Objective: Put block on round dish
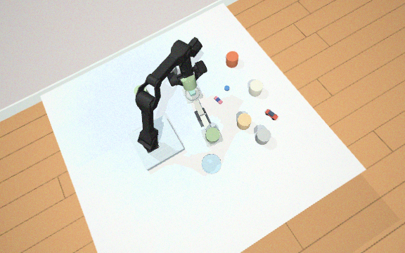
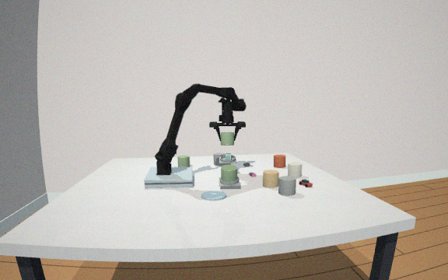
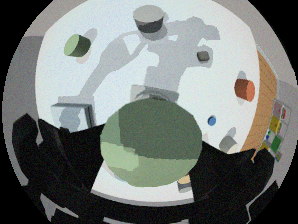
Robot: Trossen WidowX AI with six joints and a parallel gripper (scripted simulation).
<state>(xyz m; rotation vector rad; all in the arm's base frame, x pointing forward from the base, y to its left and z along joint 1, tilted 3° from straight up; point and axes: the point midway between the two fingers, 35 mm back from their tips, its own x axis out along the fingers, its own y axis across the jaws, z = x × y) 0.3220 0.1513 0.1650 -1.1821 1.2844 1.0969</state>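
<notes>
Right now my gripper tip is 80 mm above the mint-green block and 10 mm to the left of it. The rest, counted from my gripper tip: pink and blue eraser (160 mm below, 120 mm ahead, 90 mm to the right); then balance beam (140 mm to the right, 130 mm below, 10 mm behind); then small balance (150 mm below, 140 mm to the right, 10 mm behind).
</notes>
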